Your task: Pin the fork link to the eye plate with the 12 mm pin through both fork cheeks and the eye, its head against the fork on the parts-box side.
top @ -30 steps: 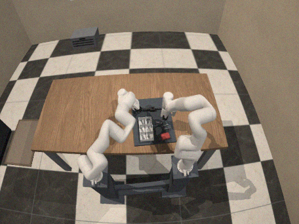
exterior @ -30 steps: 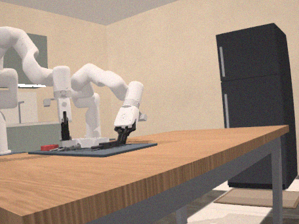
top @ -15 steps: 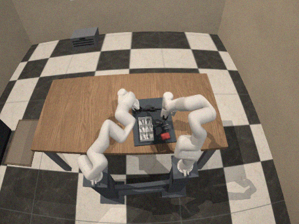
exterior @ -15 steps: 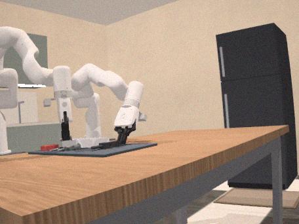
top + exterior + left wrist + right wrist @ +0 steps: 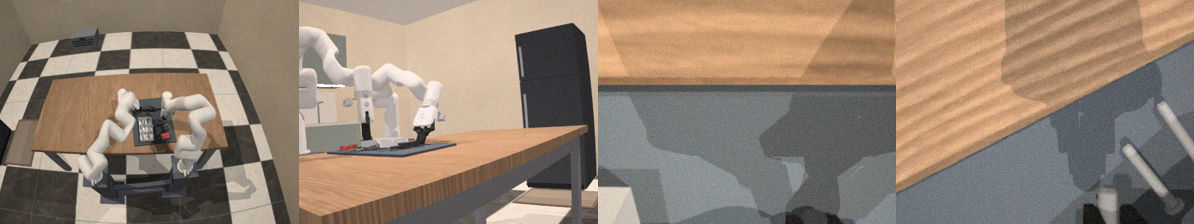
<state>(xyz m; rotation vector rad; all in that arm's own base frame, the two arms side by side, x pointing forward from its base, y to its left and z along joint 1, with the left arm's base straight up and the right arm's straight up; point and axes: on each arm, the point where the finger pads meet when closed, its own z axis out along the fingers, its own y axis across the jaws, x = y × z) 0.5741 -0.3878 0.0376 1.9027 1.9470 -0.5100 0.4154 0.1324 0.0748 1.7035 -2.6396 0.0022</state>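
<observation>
Right now my right hand is 10 cm to the right of the dark mat, 7 cm above it and 3 cm short of it. The rest, counted from my right hand: red block: 15 cm behind, 5 cm below, 2 cm to the left; fork link: 13 cm ahead, 7 cm to the left, 5 cm below; white parts box: 16 cm to the left, 6 cm below, 6 cm behind.
The eye plate is 60 mm to the right of my left hand and 20 mm below it. The rest, counted from my left hand: dark mat: 100 mm behind, 100 mm to the right, 30 mm below; fork link: 120 mm to the right, 20 mm below; white parts box: 200 mm behind, 30 mm to the right, 20 mm below.
</observation>
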